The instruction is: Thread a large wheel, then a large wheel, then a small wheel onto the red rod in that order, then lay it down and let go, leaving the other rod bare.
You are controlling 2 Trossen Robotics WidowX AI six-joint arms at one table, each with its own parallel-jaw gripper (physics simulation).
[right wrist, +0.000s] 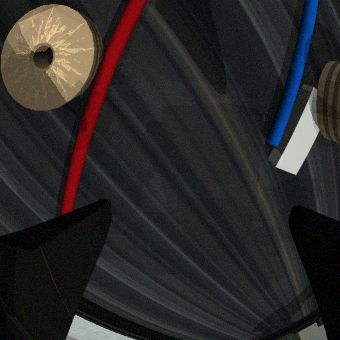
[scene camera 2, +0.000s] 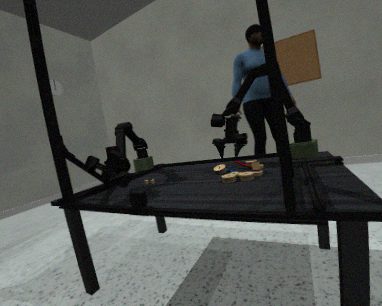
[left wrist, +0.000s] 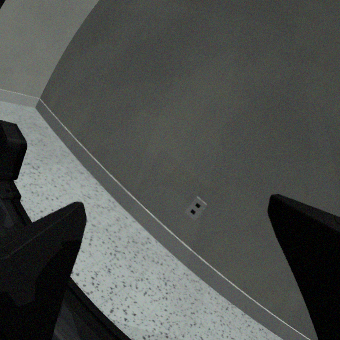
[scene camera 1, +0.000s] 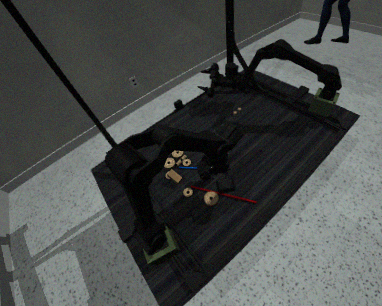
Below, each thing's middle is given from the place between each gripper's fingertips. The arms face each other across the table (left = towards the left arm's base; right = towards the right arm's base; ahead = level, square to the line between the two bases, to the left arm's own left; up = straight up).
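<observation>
The red rod (right wrist: pixel 126 23) is 4 cm ahead of my right hand, 6 cm to the right of it and 5 cm below it, and the blue rod (right wrist: pixel 298 60), counting from that same hand, is 5 cm below, 5 cm to the right and 12 cm behind.
If you go from my left hand, the red rod is 570 mm ahead of it, 360 mm to the right of it and 110 mm below it. As for the blue rod, my left hand is 110 mm above it, 410 mm short of it and 350 mm to the left of it.
</observation>
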